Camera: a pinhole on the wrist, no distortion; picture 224 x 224 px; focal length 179.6 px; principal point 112.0 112.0 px. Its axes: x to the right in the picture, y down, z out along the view. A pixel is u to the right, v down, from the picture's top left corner.
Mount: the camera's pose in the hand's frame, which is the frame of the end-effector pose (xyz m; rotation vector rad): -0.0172 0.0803 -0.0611 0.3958 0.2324 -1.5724
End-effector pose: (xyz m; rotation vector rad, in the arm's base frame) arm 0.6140 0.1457 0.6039 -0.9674 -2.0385 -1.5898
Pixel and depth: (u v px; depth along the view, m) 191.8 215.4 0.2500
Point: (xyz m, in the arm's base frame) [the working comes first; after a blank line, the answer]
In the camera's frame: 0.1111 0.1439 0.2500

0.4721 0.2901 0.5432
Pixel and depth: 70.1 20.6 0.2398
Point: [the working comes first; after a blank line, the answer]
In the camera's frame: -0.0559 -0.1220 0.2398

0.7784 0.2650 0.4774
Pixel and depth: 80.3 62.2 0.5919
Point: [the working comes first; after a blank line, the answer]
In the camera's frame: -0.1045 -0.1641 0.5919

0.8077 0.5523 0.2659
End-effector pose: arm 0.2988 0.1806 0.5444 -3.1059 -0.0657 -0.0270
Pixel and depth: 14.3 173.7 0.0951
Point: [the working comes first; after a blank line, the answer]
In the camera's frame: -0.0517 0.0327 0.0951

0.3089 0.0930 0.4922
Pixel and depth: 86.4 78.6 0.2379
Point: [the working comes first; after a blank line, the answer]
In the camera's frame: -0.0339 -0.0442 0.2379

0.2163 0.1612 0.3764
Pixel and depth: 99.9 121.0 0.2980
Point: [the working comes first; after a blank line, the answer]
In the camera's frame: -0.0201 0.0149 0.2980

0.2680 0.2040 0.3234
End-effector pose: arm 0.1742 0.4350 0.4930 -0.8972 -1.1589 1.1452
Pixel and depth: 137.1 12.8 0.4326
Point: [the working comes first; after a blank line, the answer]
In the camera's frame: 0.0605 -0.2389 0.4326

-0.0859 0.1042 0.6123
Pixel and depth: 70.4 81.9 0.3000
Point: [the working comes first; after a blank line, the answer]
In the camera's frame: -0.0695 -0.0503 0.3000

-0.0644 0.3380 0.4901
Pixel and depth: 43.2 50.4 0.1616
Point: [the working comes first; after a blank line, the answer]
In the camera's frame: -0.0619 -0.0554 0.1616

0.0537 0.3613 0.4212
